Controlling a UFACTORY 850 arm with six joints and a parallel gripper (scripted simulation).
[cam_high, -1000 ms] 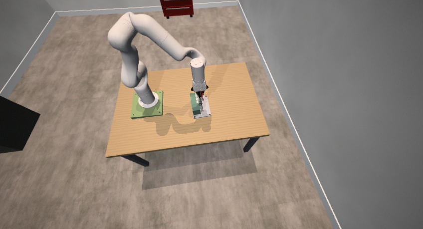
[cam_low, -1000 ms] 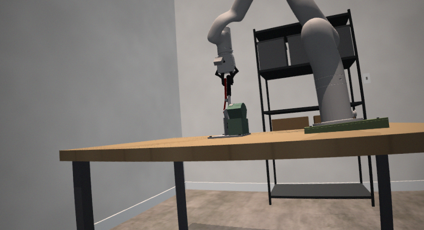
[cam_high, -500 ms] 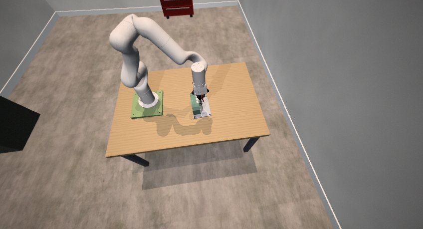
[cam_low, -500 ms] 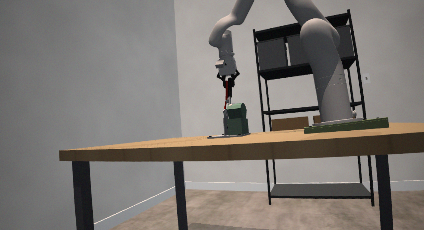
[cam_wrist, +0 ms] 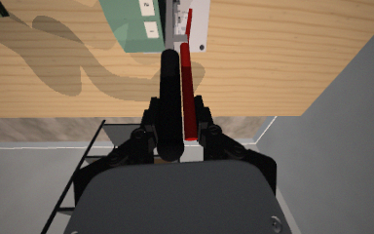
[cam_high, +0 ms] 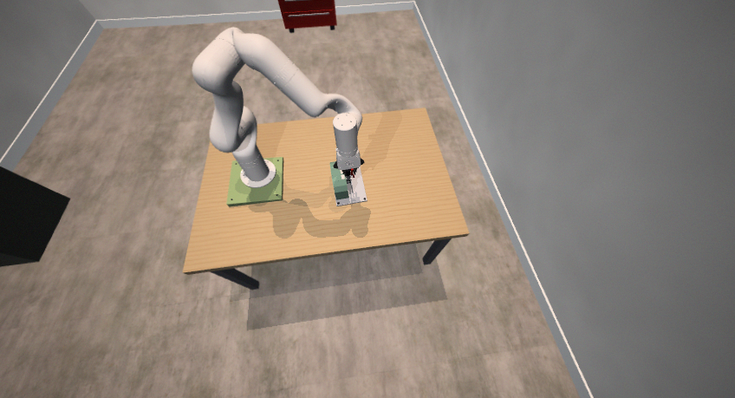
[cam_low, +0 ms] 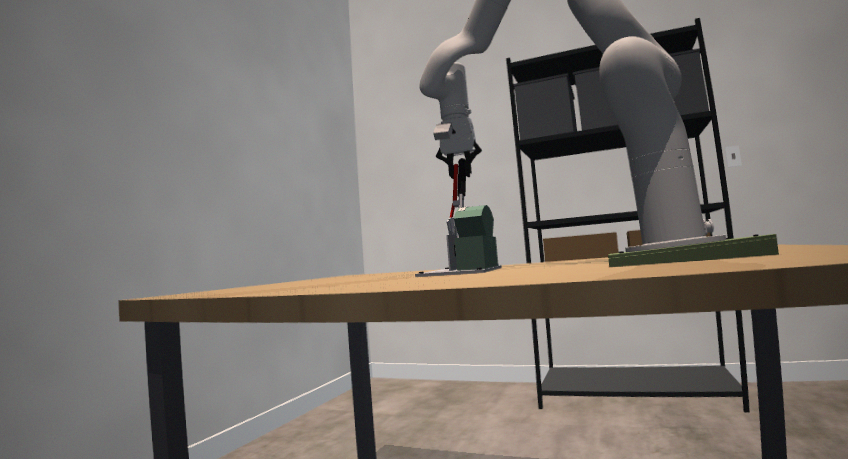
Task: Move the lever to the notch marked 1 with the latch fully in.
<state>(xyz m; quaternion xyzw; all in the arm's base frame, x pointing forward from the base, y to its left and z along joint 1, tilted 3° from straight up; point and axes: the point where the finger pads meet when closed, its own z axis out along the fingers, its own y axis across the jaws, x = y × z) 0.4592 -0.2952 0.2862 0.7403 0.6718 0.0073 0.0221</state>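
Right now the red bar is 2 cm ahead of my hand, 4 cm to the left of it and 10 cm below it.
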